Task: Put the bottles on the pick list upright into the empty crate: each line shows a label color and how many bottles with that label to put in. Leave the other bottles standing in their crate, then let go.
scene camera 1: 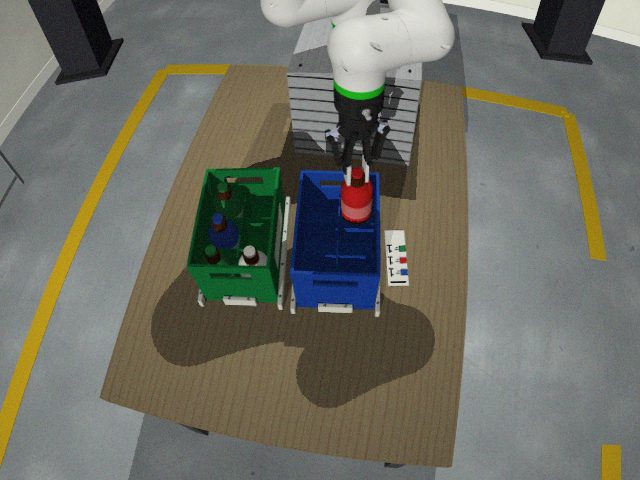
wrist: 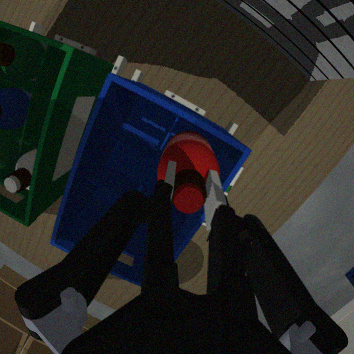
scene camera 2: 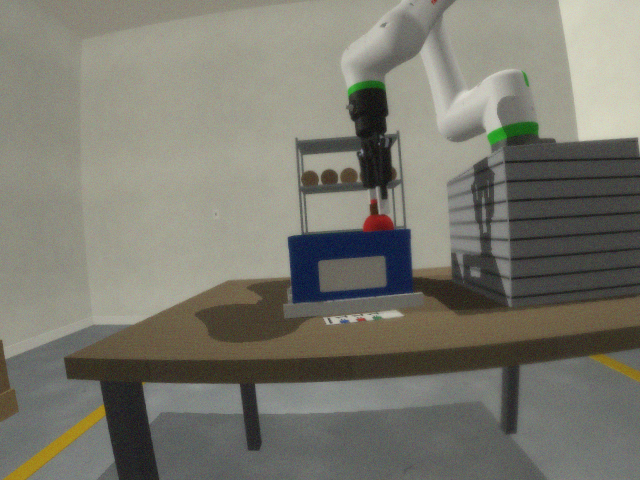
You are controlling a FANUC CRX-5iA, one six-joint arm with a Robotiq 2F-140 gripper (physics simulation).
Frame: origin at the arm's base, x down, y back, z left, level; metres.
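Seen in the pictures: gripper, fingertip midpoint: (scene camera 1: pixel 356 179) (wrist: pixel 189 177) (scene camera 2: pixel 380 214).
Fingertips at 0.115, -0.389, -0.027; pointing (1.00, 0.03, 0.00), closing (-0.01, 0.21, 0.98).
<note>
Offsets run from my fingertips to a thing's top centre, as dx, dy, dz. Level surfaces: height alone.
My gripper (scene camera 1: pixel 357 173) (scene camera 2: pixel 378 202) (wrist: pixel 189 177) is shut on the neck of the red bottle {-0.037, -0.007, +0.002} (scene camera 1: pixel 356 200) (scene camera 2: pixel 377 223) (wrist: pixel 190 155). The bottle is nearly upright, its lower part inside the back right of the blue crate (scene camera 1: pixel 334 289) (scene camera 2: pixel 305 268) (wrist: pixel 80 165); its base is hidden in scene camera 2. The green crate {+0.037, -0.058, -0.276} (scene camera 1: pixel 237 284) (wrist: pixel 59 95) holds two green bottles {+0.049, +0.034, -0.318} (scene camera 1: pixel 223 191) {+0.049, -0.143, -0.327} (scene camera 1: pixel 211 253), a blue bottle {+0.049, -0.057, -0.320} (scene camera 1: pixel 223 233) (wrist: pixel 14 109) and a white bottle {+0.049, -0.147, -0.238} (scene camera 1: pixel 250 255) (wrist: pixel 19 180). The pick list {+0.211, -0.084, +0.104} (scene camera 1: pixel 395 240) (scene camera 2: pixel 395 313) shows one green, one red and one blue.
Both crates stand side by side on the wooden table {dx +0.212} (scene camera 1: pixel 361 439) (scene camera 2: pixel 206 348), between pale rails (scene camera 1: pixel 284 248) (scene camera 2: pixel 356 303). The slatted grey robot base (scene camera 1: pixel 310 108) (scene camera 2: pixel 568 222) stands behind the crates. A shelf rack (scene camera 2: pixel 298 206) stands far back.
</note>
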